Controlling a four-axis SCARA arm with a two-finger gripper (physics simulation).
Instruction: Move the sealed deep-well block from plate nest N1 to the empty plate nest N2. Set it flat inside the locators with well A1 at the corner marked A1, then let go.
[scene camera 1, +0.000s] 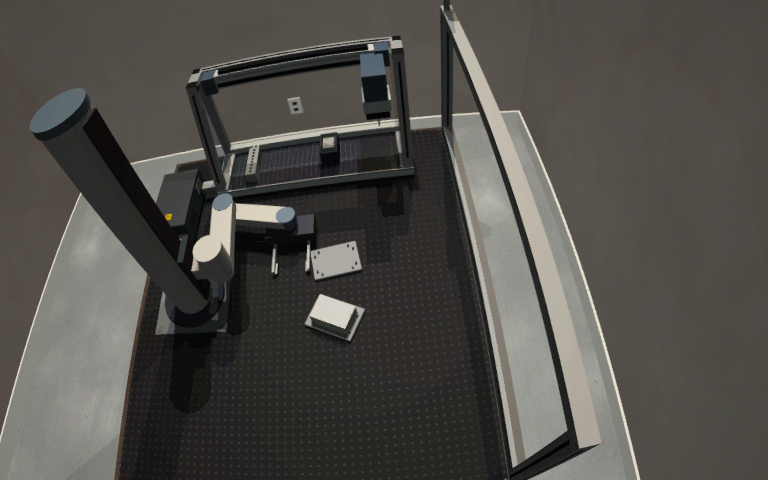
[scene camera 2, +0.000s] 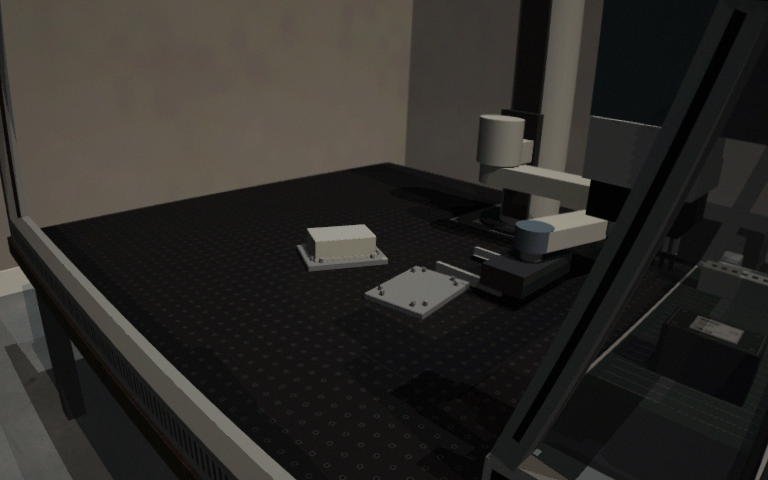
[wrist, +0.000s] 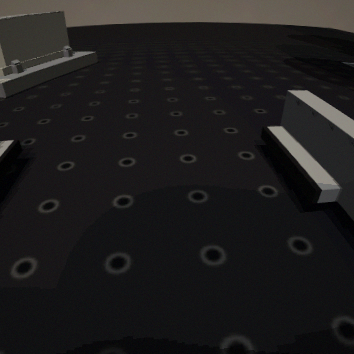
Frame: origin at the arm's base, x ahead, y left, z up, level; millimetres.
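Where they show: gripper, between the fingertips: (scene camera 1: 290, 272) (scene camera 2: 457, 258) (wrist: 140, 117); arm's base, origin of its link: (scene camera 1: 195, 298).
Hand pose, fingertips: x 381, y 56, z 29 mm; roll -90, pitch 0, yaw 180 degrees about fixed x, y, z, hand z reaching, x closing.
Each offset is from my fingertips to the top centre of the thing. "spot": to the spot under its first point. Level surfaces: height alone.
The sealed block {dx +149, dy -185, dz +37 mm} (scene camera 1: 333, 311) (scene camera 2: 341, 243) (wrist: 35, 37), a pale box shape, sits on plate nest N1 {dx +149, dy -184, dz +5 mm} (scene camera 1: 349, 336) (scene camera 2: 348, 264) (wrist: 55, 71), among its small locators. Plate nest N2 {dx +157, dy +35, dz +5 mm} (scene camera 1: 336, 260) (scene camera 2: 419, 290) is a bare grey plate with small locator posts near its corners. My gripper (scene camera 1: 291, 272) (scene camera 2: 457, 256) (wrist: 140, 117) is open, its two fingers wide apart with nothing between them. It is low over the dark mat, with one finger close beside N2 and apart from the block. The A1 marks cannot be made out.
A gantry frame (scene camera 1: 300, 183) with a hanging blue head {spot: dx +356, dy +408, dz +457 mm} (scene camera 1: 373, 79) stands at the back, with a small labelled box {spot: dx +150, dy +507, dz +103 mm} (scene camera 1: 328, 144) inside it. A dark box {spot: dx -475, dy +336, dz +98 mm} (scene camera 1: 178, 198) stands behind the arm's column (scene camera 1: 121, 209). A long framed panel {dz +591 mm} (scene camera 1: 523, 192) runs along the right side.
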